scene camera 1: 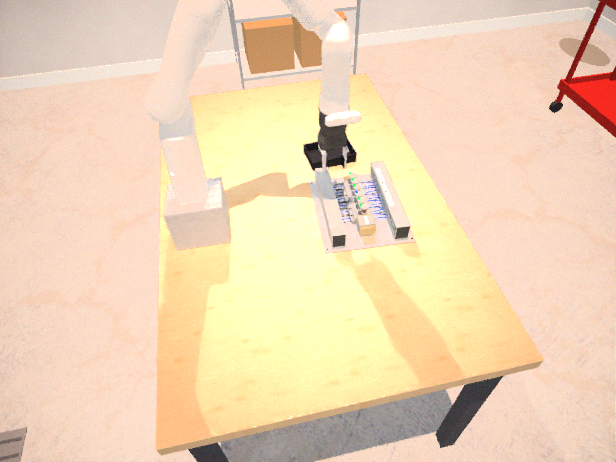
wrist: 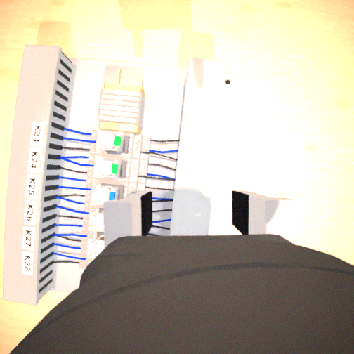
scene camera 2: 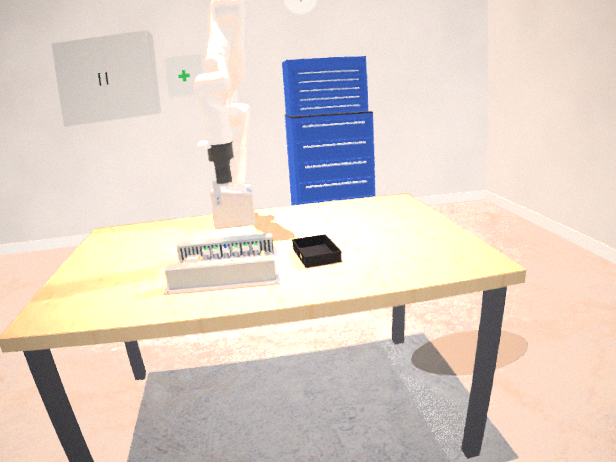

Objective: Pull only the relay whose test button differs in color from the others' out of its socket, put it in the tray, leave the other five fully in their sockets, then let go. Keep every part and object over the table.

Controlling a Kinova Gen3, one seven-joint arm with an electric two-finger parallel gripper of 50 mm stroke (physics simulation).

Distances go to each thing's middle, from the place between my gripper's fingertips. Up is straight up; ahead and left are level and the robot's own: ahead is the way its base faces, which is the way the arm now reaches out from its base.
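Pale panel (scene camera 1: 383, 236): from my hand, 18 cm below, 2 cm to the right, 8 cm ahead.
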